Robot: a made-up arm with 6 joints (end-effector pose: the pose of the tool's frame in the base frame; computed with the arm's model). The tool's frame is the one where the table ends. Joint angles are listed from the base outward.
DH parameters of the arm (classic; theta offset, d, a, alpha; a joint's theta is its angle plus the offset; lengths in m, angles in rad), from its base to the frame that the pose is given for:
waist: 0 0.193 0 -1.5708
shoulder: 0.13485 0 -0.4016 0
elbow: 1.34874 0 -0.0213 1.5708
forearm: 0 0.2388 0 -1.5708
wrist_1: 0 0 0.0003 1.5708
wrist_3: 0 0.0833 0 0
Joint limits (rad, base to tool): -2.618..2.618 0..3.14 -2.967..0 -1.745..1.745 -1.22..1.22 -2.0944..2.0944
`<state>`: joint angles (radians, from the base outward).
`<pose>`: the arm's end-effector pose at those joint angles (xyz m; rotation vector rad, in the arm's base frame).
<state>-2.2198 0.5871 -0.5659 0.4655 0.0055 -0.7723</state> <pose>-0.0110 -0.0150 0.5002 1.5461 1.0936 -1.9180</pose>
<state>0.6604 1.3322 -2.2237 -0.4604 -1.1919 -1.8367</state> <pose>0.0057 0.0479 0.8669 0.4835 -0.5794 -1.4182</pose>
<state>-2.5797 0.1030 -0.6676 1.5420 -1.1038 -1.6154</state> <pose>0.1167 0.1612 0.4740 -1.5100 1.0192 2.4622</pose>
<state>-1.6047 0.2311 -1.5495 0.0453 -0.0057 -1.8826</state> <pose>0.0116 0.3430 0.6580 0.0262 -0.2275 2.8329</pose>
